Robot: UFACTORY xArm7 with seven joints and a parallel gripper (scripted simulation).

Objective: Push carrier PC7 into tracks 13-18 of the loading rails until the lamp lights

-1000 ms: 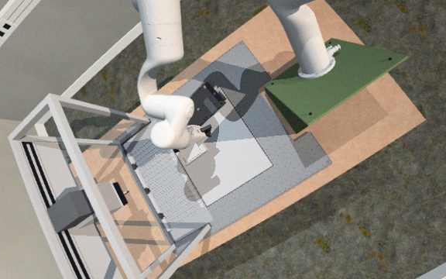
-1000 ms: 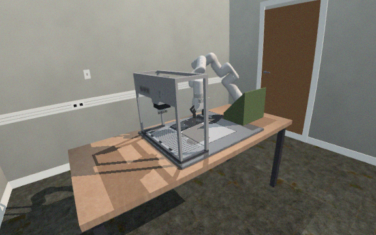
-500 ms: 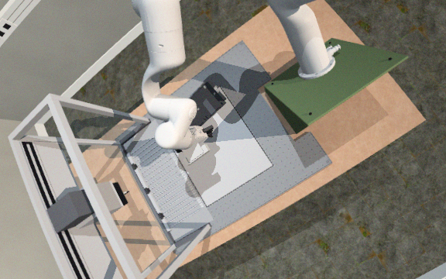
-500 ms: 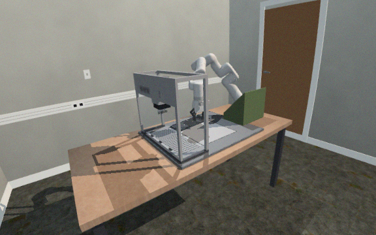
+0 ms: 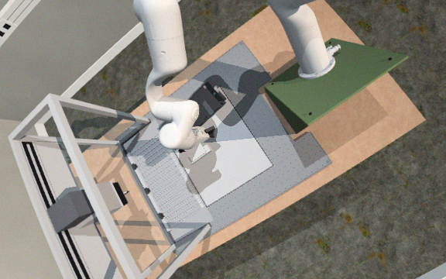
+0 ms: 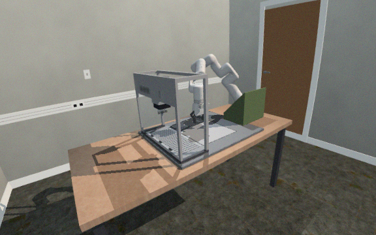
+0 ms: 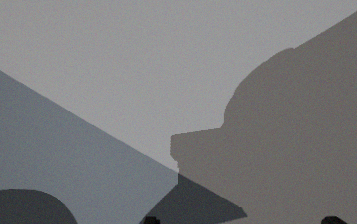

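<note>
The carrier PC7 lies 14 cm to the right of my hand and 5 cm below it.
</note>
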